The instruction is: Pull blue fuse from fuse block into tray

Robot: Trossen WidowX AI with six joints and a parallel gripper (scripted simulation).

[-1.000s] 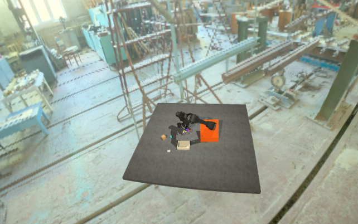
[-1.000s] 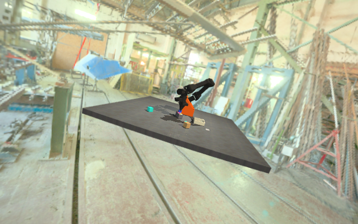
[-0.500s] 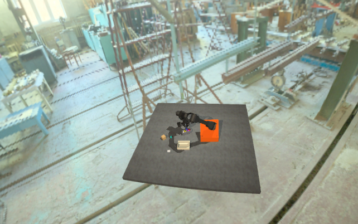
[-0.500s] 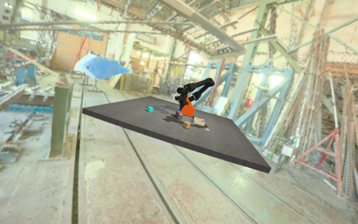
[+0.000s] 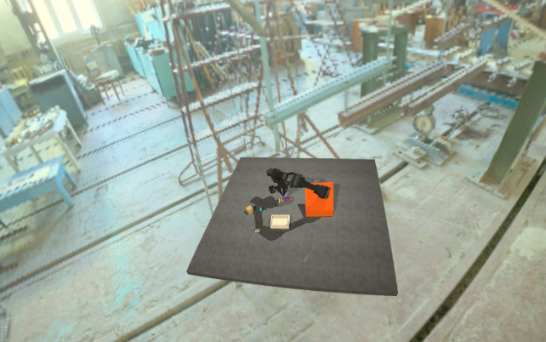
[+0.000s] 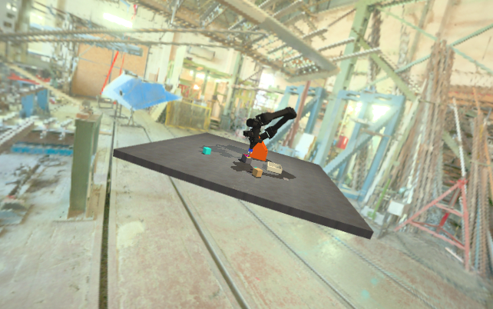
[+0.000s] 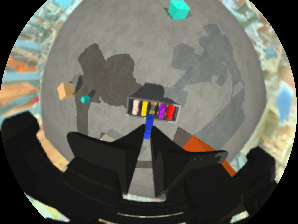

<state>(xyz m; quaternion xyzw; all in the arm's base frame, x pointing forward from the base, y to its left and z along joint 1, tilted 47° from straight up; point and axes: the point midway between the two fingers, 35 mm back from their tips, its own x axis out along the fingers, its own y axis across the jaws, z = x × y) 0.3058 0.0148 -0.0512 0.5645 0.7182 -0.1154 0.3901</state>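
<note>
Right now the beige tray is 200 mm to the left of my gripper tip and 90 mm below it. The rest, counted from my gripper tip: blue fuse: 10 mm below; small teal cube: 170 mm ahead, 80 mm to the left, 80 mm below; tan cube: 250 mm ahead, 100 mm to the left, 80 mm below.
</note>
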